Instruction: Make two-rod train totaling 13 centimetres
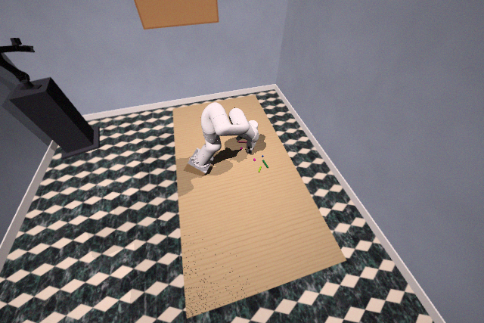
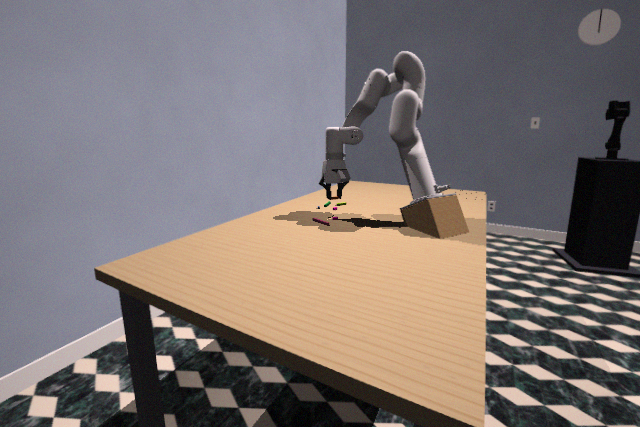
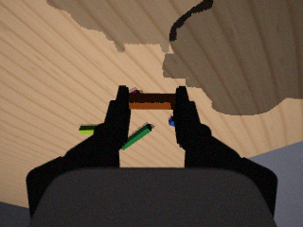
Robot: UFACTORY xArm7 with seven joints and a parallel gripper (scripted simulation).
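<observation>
Right now my hand is 1 cm short of the pink rod, 16 cm to the right of it and 8 cm above it. The rest, counted from my hand: blue rod (9 cm ahead, 5 cm to the right, 8 cm below); green rod (7 cm ahead, 12 cm to the right, 8 cm below); orange rod (2 cm below).
</observation>
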